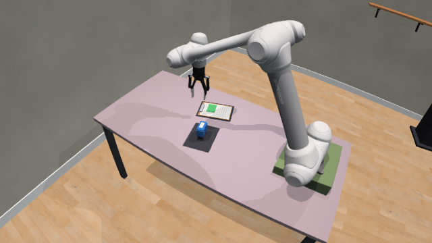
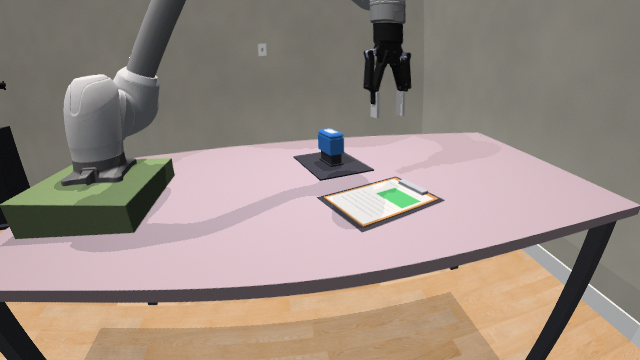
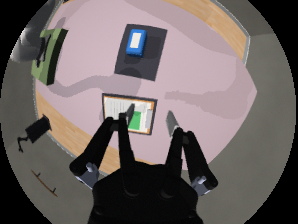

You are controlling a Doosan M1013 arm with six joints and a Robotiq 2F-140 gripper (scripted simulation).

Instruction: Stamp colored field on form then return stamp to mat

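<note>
My gripper is now 16 cm to the right of the blue stamp, 15 cm above it and 10 cm past it. The rest, counted from my hand: dark mat: 20 cm below, 16 cm to the left, 10 cm behind; then clipboard: 19 cm below, 12 cm to the right, 6 cm behind.
</note>
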